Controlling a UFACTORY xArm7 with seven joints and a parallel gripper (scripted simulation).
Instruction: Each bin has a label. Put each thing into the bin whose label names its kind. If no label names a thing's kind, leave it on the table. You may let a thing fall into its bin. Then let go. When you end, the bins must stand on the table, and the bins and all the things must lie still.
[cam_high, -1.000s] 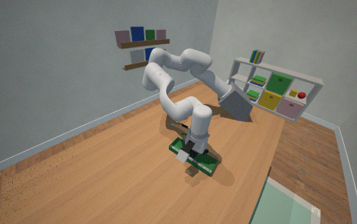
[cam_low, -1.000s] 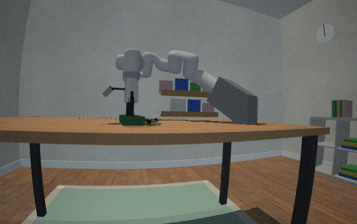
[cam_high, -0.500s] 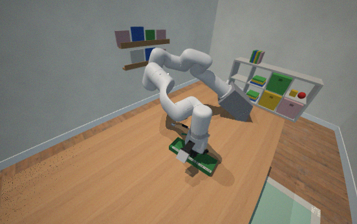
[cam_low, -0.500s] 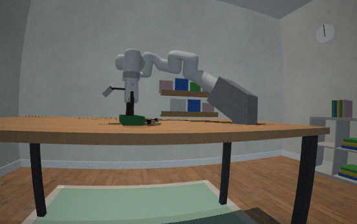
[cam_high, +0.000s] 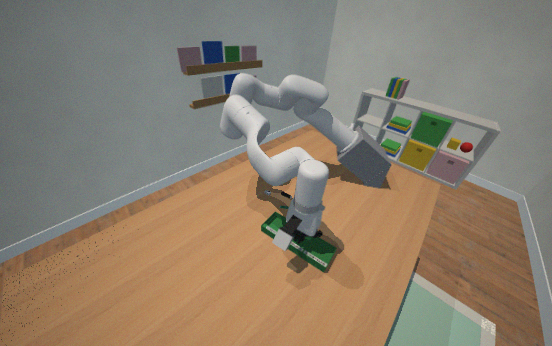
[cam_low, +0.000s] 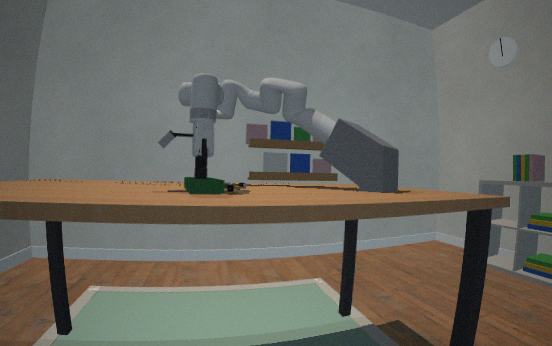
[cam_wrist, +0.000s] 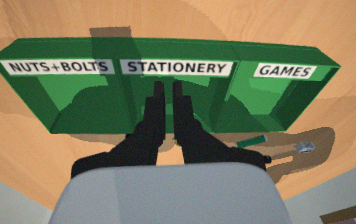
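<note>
Right now my hand is 7 cm past the black die, 5 cm to the right of it and 3 cm above it. From my hand the other things lie so: yellow piece (11 cm behind, 2 cm to the right, 4 cm below); green battery (11 cm behind, 12 cm to the right, 4 cm below); black battery (17 cm behind, 15 cm to the right, 3 cm below).
</note>
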